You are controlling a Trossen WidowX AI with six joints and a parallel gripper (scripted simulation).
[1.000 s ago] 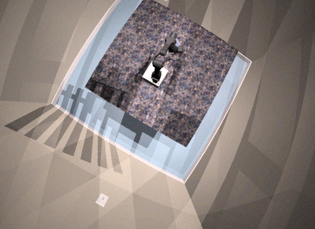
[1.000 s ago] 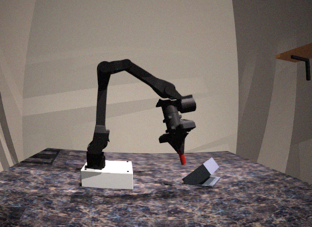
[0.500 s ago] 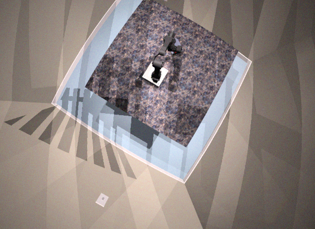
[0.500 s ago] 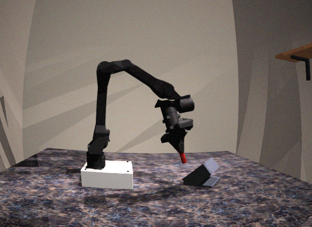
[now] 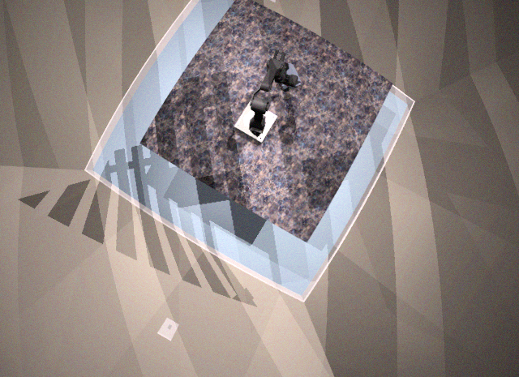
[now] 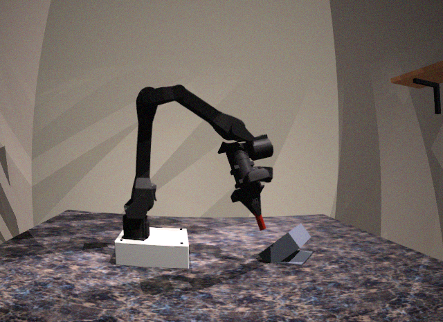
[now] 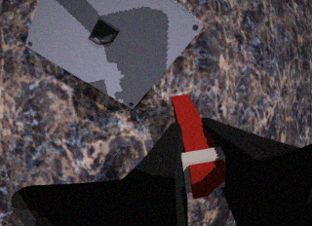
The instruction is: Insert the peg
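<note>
Now: gripper tip 9 cm short of the grey sloped panel, 3 cm to the right of it and 10 cm above it. Also, from my gripper tip: red peg 1 cm behind, 1 cm to the left, 2 cm above.
</note>
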